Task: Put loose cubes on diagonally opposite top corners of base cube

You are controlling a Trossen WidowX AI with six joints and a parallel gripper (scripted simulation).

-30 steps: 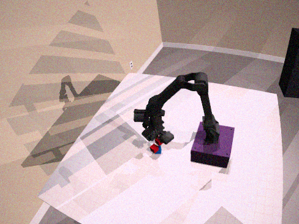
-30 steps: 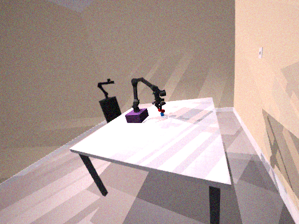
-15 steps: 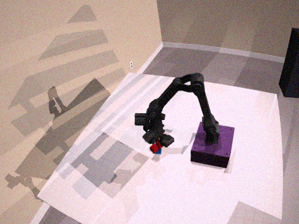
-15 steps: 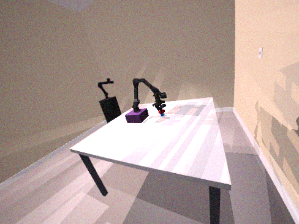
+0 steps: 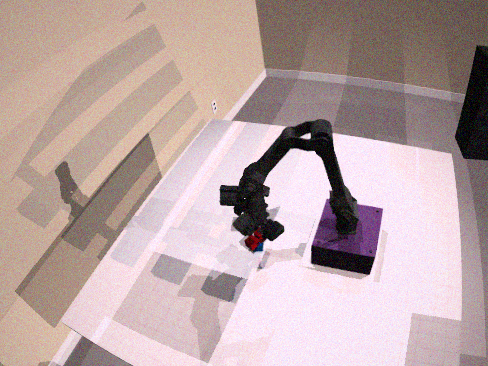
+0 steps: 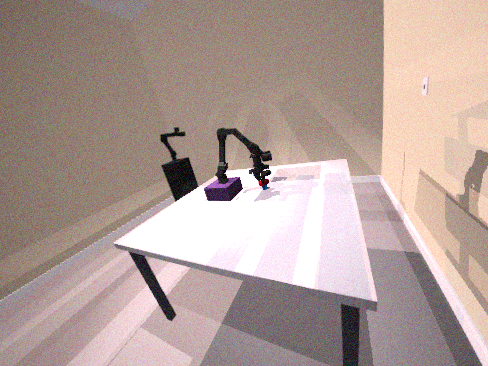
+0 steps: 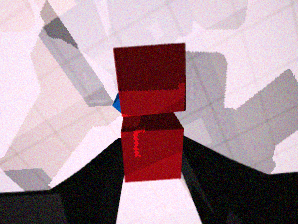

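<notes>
My gripper tip is right at the red cube. From my gripper tip the other things lie so: blue cube 40 mm below, 20 mm to the left, 10 mm ahead.
</notes>
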